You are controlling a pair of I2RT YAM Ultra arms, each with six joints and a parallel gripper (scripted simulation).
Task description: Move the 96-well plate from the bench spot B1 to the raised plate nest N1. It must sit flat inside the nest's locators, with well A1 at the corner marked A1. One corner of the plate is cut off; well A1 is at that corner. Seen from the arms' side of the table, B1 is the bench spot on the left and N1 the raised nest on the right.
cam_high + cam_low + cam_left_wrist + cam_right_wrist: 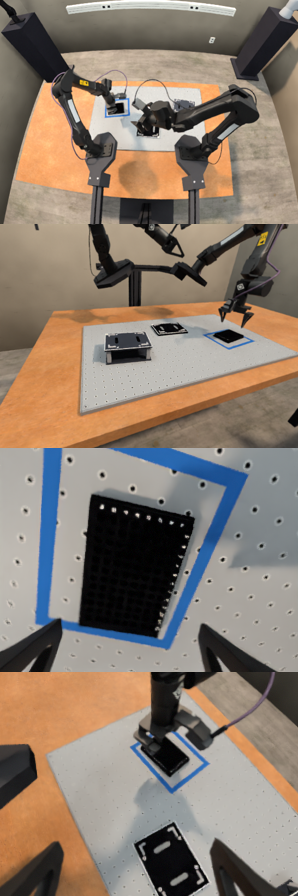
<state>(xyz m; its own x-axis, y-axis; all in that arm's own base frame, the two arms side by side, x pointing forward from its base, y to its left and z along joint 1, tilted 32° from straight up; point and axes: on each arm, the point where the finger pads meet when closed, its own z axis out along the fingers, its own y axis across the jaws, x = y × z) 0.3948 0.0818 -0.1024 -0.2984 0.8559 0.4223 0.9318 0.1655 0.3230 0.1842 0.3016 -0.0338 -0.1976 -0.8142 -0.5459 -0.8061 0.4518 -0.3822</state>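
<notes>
Now: the black 96-well plate 10 mm ahead of my left hand, 10 mm to the right of it and 60 mm below it.
</notes>
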